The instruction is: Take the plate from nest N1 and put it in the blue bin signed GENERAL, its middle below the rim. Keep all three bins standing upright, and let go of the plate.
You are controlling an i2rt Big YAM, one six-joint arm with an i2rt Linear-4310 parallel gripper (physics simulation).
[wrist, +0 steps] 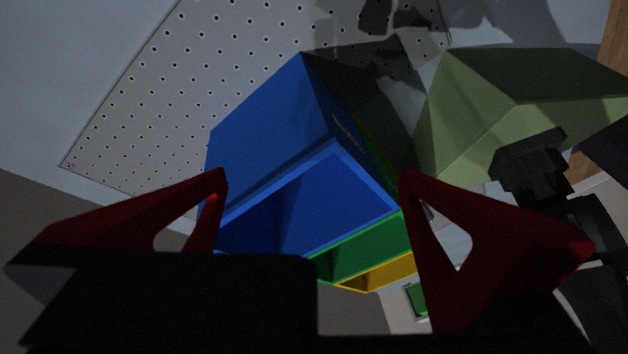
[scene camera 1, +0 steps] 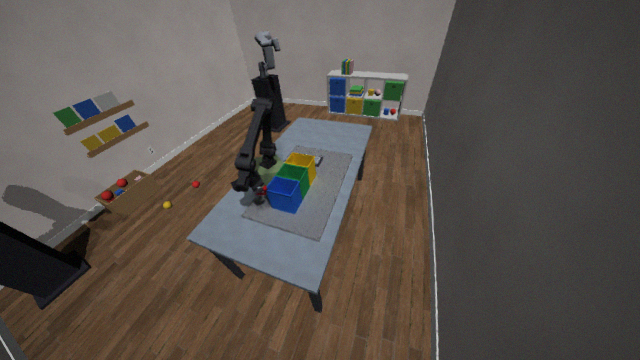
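Pixels of known places: gripper, fingertip midpoint: [wrist: 313,177] [scene camera 1: 261,188]; arm's base, link origin: [wrist: 519,153] [scene camera 1: 268,164].
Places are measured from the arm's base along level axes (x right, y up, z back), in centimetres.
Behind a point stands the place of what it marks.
The blue bin [scene camera 1: 285,196] {y 5.9, x 27.2, z -34.3 cm} [wrist: 265,120] {y -1.7, x 28.0, z -27.3 cm} stands upright at the near end of the row of bins. The wrist view looks partly into it, and no plate shows in the visible part of its inside. The green bin [scene camera 1: 306,184] {y -3.2, x 6.0, z -36.1 cm} [wrist: 372,242] {y 4.6, x 2.9, z -26.7 cm} and the yellow bin [scene camera 1: 313,173] {y -4.4, x -7.1, z -35.0 cm} [wrist: 395,270] {y 6.2, x -10.5, z -27.2 cm} stand upright behind it. My gripper [scene camera 1: 261,191] {y 12.0, x 31.3, z -22.1 cm} [wrist: 313,177] {y 12.0, x 31.3, z -22.1 cm} is open and empty, with its red fingers wide apart, beside the blue bin on the robot's side. I cannot make out the plate or nest N1 in either view.
The bins stand on a grey perforated board [scene camera 1: 290,223] {y -9.9, x 34.2, z -38.9 cm} [wrist: 165,100] {y -9.9, x 34.0, z -38.5 cm} on the blue-grey table [scene camera 1: 240,232] {y -11.3, x 51.6, z -12.7 cm} [wrist: 50,75] {y -11.3, x 44.4, z -46.6 cm}. An olive-green block [scene camera 1: 270,167] {y 0.5, x 3.2, z -4.7 cm} [wrist: 470,120] {y -1.1, x 12.1, z -6.7 cm} stands by the arm's base, beside the bins. A small grey object [scene camera 1: 318,160] {y -7.5, x -26.1, z -30.0 cm} lies beyond the yellow bin.
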